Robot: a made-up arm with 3 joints. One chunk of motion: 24 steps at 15 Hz.
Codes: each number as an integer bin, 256 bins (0 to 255) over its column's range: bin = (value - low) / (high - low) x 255, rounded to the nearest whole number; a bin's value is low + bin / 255 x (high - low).
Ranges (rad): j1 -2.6..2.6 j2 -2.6..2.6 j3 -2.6..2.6
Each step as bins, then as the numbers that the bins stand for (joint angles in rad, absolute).
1 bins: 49 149 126
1 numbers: -1.6008 0.4384 -0.0306
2 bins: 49 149 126
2 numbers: -1.6008 0.4384 -0.0306
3 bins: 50 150 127
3 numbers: -1.5804 0.4588 -0.0102
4 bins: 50 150 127
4 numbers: -1.5804 0.4588 -0.0102
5 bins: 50 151 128
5 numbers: -1.5804 0.4792 0.0102
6 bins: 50 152 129
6 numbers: -1.5804 0.4996 0.0306
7 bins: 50 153 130
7 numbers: -1.5804 0.5200 0.0510
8 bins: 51 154 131
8 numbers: -1.5600 0.5404 0.0714
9 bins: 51 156 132
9 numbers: -1.5600 0.5812 0.0918
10 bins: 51 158 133
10 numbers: -1.5600 0.6220 0.1122
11 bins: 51 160 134
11 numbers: -1.5600 0.6627 0.1325
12 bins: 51 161 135
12 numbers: -1.5600 0.6831 0.1529
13 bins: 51 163 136
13 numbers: -1.5600 0.7239 0.1733
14 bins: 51 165 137
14 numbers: -1.5600 0.7647 0.1937
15 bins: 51 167 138
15 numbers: -1.5600 0.8055 0.2141
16 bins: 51 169 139
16 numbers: -1.5600 0.8463 0.2345
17 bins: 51 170 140
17 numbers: -1.5600 0.8667 0.2549
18 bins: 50 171 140
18 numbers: -1.5804 0.8871 0.2549
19 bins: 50 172 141
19 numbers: -1.5804 0.9075 0.2753
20 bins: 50 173 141
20 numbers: -1.5804 0.9278 0.2753
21 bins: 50 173 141
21 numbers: -1.5804 0.9278 0.2753
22 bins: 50 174 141
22 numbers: -1.5804 0.9482 0.2753
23 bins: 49 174 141
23 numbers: -1.6008 0.9482 0.2753
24 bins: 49 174 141
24 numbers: -1.6008 0.9482 0.2753
